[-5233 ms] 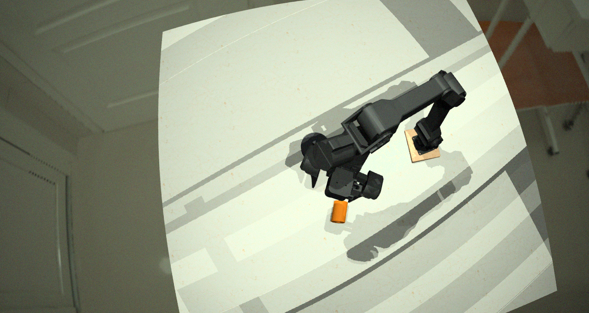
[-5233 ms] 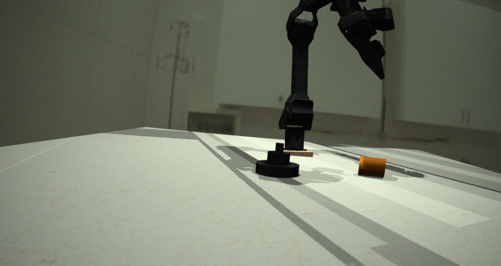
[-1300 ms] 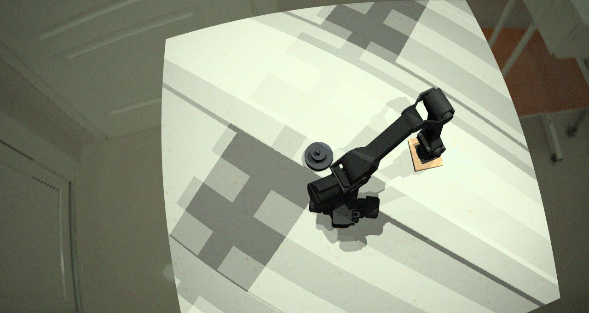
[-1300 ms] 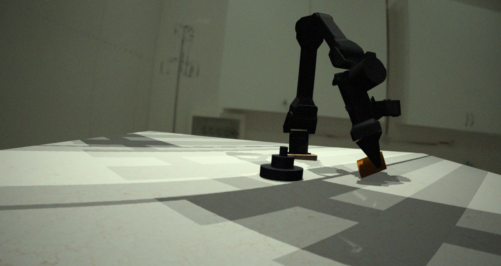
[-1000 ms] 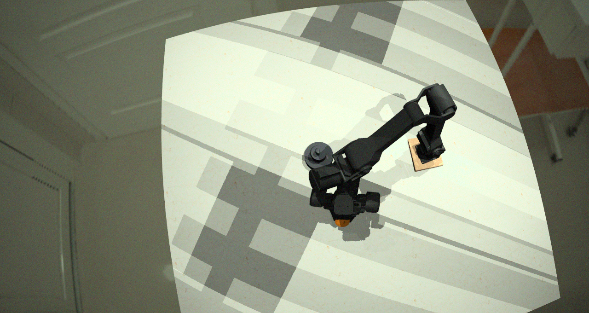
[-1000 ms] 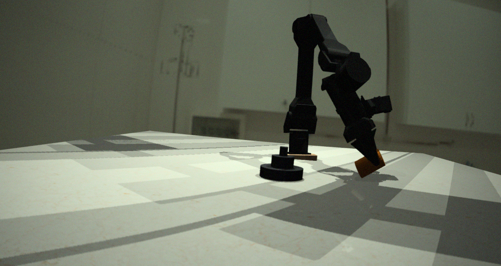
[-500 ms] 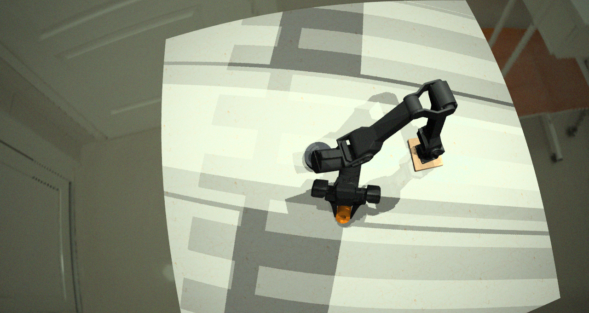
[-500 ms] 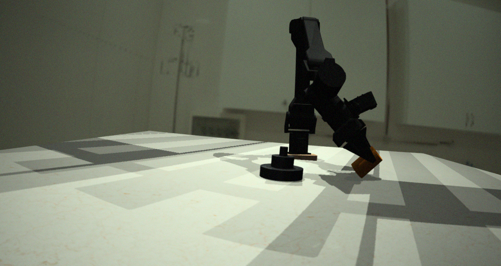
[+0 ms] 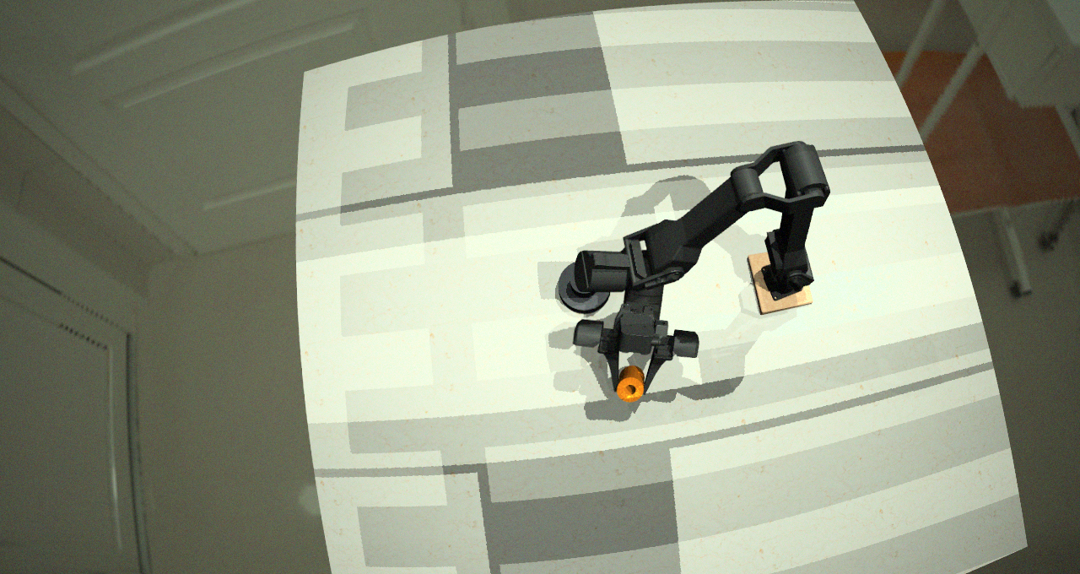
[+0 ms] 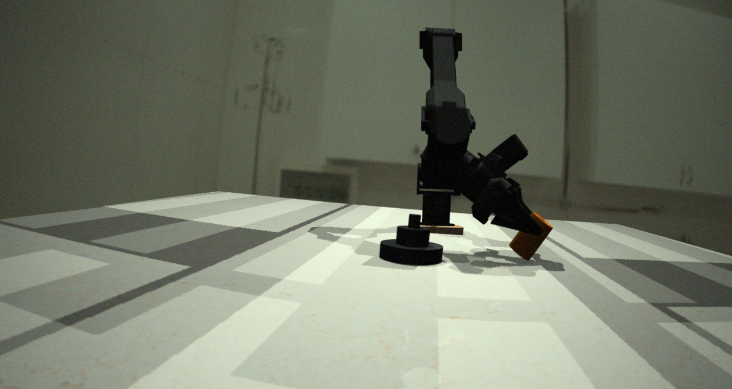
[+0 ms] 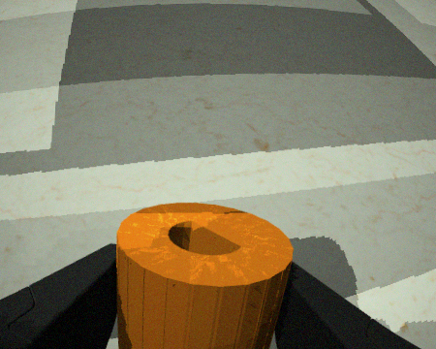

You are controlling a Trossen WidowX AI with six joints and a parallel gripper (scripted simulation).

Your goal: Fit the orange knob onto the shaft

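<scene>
The orange knob is 10 mm to the right of my gripper tip, 10 mm below it and 10 mm behind it. From my gripper tip the other things lie so: pedestal (200 mm to the right, 10 mm below, 10 mm ahead).
</scene>
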